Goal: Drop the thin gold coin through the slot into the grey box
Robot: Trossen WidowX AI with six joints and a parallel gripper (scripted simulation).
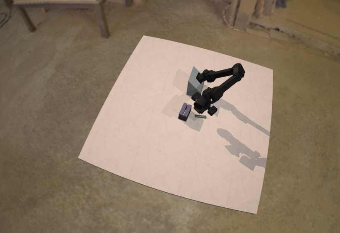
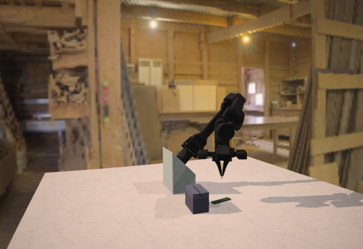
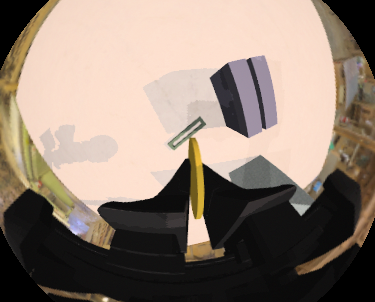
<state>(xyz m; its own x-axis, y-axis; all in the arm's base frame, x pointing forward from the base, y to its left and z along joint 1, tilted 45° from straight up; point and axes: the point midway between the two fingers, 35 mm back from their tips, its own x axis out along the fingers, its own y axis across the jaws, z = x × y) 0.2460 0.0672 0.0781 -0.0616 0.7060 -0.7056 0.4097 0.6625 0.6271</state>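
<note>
The gold coin is 20 mm above my gripper tip.
</note>
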